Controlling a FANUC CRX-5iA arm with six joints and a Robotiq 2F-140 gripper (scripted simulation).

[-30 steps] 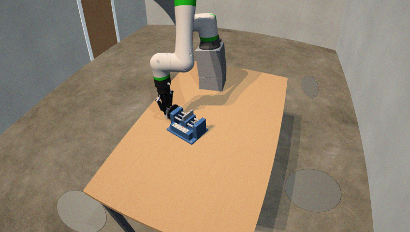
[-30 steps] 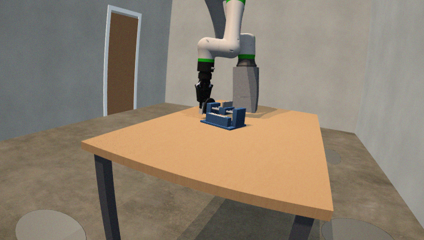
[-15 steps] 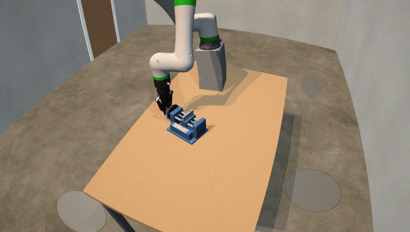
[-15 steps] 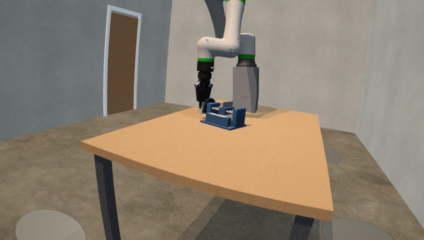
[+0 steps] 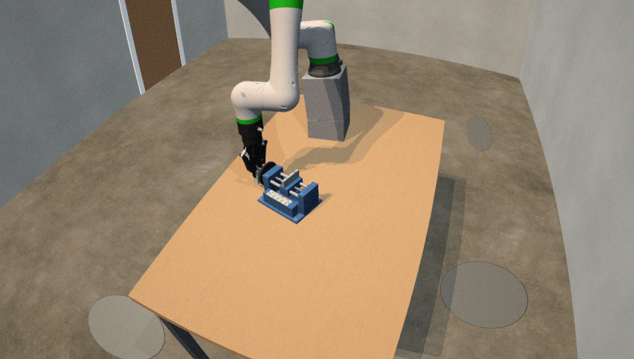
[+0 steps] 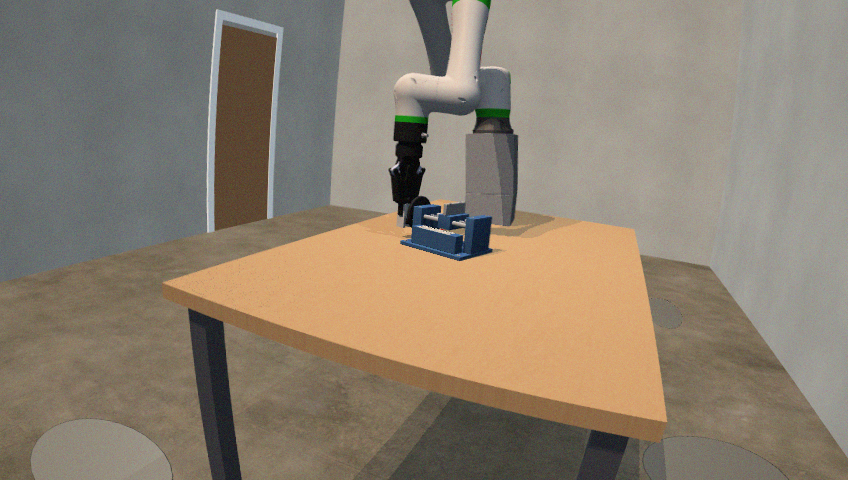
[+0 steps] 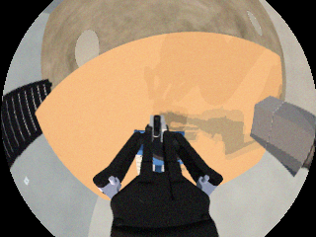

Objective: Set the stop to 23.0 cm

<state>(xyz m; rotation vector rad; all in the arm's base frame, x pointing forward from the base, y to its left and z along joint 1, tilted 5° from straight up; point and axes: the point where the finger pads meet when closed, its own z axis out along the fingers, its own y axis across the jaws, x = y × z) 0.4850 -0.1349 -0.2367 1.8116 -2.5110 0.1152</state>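
Now: the black handwheel 20 mm to the left of my hand and 10 mm below it. Also, from my hand: grey stop plate (150 mm to the left, 40 mm ahead, 30 mm above).
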